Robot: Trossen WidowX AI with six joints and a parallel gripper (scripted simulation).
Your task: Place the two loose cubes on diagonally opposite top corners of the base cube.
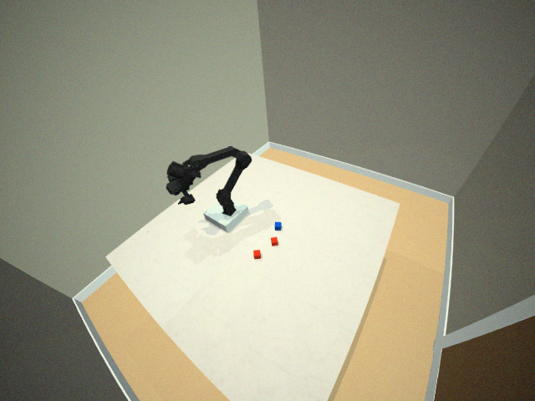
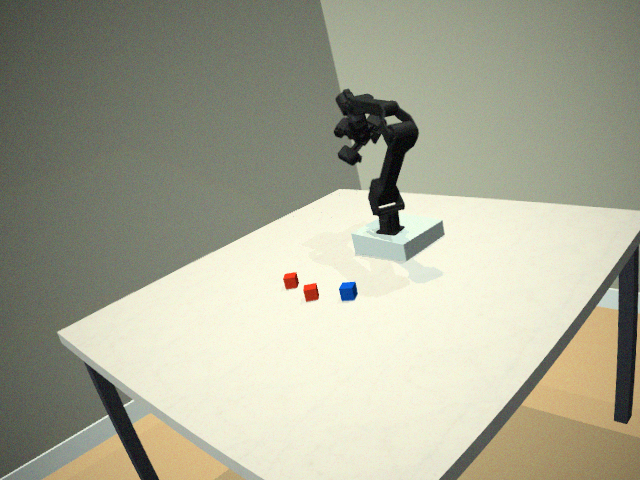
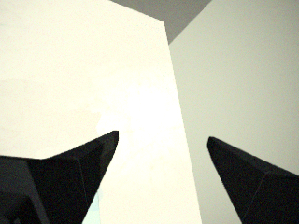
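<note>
Now: gripper tip 50 cm short of the blue base cube, 23 cm above it and 20 cm to the right of it.
</note>
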